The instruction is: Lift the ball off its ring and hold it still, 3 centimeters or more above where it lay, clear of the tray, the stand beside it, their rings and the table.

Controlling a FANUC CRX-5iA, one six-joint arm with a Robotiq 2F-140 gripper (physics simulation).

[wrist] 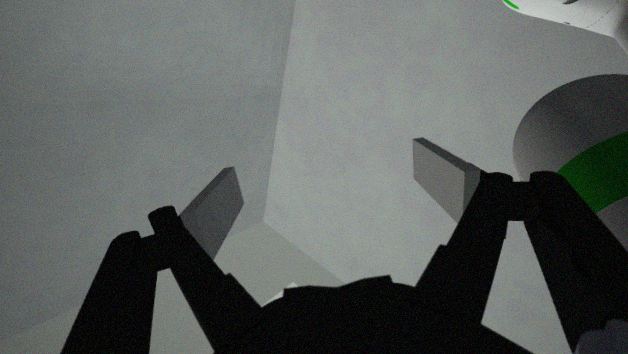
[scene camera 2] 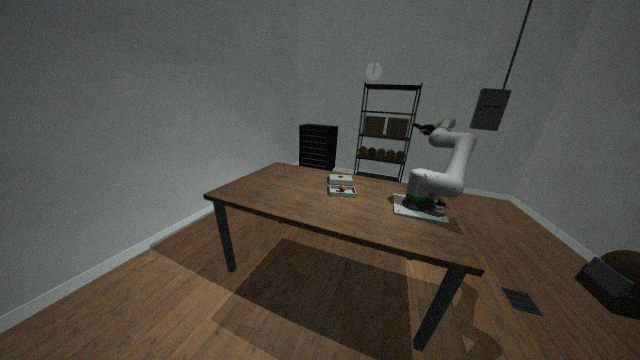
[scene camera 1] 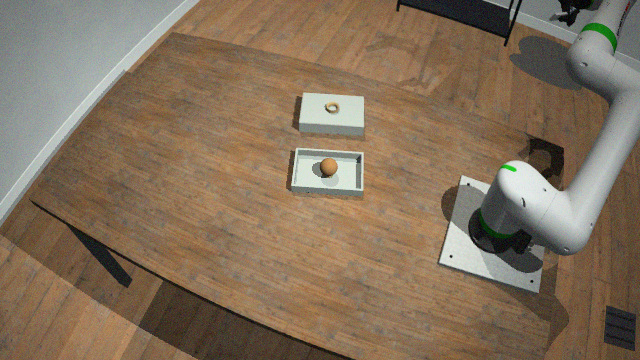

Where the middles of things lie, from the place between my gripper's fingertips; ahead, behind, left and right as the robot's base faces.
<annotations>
I see my gripper 53 cm short of the pale block-shaped stand (scene camera 1: pixel 320 113), 24 cm to the right of it and 46 cm above it. Round my hand: pale tray (scene camera 1: pixel 348 180) 48 cm ahead, 45 cm to the left, 47 cm below.
</annotations>
